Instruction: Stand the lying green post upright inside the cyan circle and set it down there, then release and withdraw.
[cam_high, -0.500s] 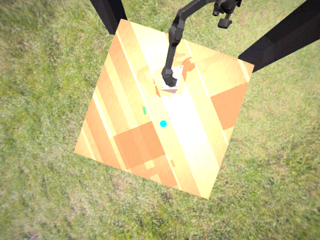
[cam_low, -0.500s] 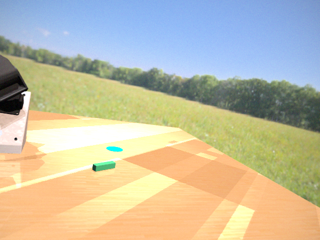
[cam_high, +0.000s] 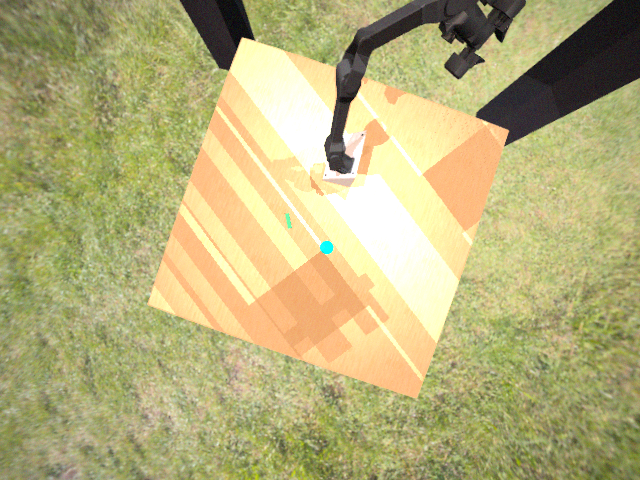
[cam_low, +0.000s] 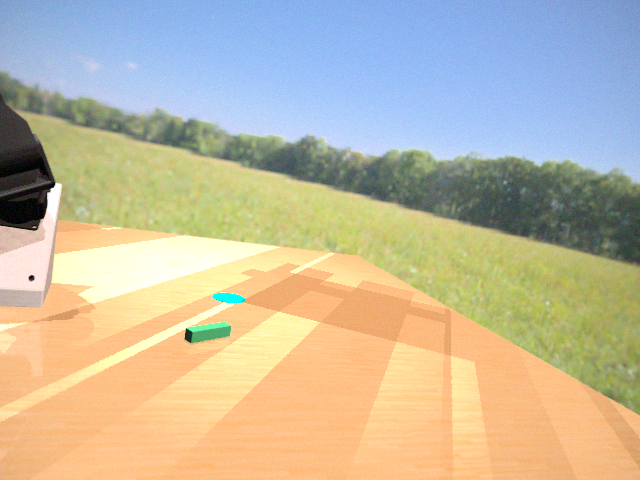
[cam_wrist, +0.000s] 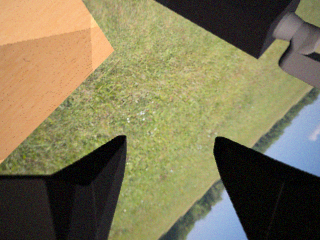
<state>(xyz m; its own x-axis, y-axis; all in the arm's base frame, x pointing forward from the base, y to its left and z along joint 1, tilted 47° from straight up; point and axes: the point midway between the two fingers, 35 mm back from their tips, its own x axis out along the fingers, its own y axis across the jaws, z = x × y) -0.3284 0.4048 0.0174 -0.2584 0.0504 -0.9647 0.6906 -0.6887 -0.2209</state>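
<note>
Now: gripper tip 590 mm short of the green post, 460 mm to the left of it and 420 mm above it. From my gripper tip the other things lie so: cyan circle 660 mm ahead, 270 mm to the right, 430 mm below.
</note>
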